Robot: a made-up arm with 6 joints.
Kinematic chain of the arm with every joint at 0, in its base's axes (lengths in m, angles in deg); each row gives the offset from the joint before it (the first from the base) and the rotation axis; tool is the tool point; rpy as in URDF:
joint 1: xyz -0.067 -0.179 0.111 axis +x
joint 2: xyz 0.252 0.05 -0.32 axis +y
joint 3: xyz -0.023 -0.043 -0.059 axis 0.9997 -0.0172 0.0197
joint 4: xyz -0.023 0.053 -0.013 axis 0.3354 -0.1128 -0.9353
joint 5: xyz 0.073 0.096 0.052 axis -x
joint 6: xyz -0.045 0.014 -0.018 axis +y
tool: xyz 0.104 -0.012 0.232 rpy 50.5 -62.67 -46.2
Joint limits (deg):
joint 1: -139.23..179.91
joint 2: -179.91..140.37
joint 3: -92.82..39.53
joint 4: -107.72..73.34
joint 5: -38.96..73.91
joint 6: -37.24..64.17
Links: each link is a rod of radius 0.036 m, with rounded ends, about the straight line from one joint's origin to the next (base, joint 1, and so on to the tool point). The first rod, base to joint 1, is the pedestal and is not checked.
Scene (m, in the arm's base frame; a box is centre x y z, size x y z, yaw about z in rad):
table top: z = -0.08
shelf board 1: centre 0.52 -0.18 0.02 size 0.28 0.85 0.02 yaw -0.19
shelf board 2: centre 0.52 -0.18 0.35 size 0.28 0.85 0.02 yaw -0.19
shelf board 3: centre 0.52 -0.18 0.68 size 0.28 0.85 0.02 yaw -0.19
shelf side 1: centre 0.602 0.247 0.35 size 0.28 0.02 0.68 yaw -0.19
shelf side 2: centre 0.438 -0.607 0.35 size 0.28 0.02 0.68 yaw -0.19
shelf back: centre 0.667 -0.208 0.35 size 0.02 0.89 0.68 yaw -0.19
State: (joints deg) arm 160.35 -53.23 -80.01 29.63 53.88 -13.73
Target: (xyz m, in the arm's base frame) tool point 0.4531 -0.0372 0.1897
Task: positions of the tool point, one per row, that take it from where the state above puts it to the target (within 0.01 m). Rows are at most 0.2 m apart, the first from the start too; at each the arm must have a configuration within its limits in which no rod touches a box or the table.
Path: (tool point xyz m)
1: 0.4339 -0.2529 0.5119
2: 0.3819 -0.2027 0.4873
3: 0.3205 -0.1489 0.4617
4: 0.2543 -0.0892 0.4281
5: 0.1880 -0.0262 0.3790
6: 0.1259 0.0323 0.3084
7: 0.1363 -0.0316 0.3031
8: 0.1369 -0.0796 0.2765
9: 0.1267 -0.1032 0.2388
10: 0.1075 -0.0988 0.2038
11: 0.0840 -0.0699 0.1857
12: 0.1894 -0.1234 0.1929
13: 0.3238 -0.1153 0.2014
14: 0.4531 -0.0372 0.1897

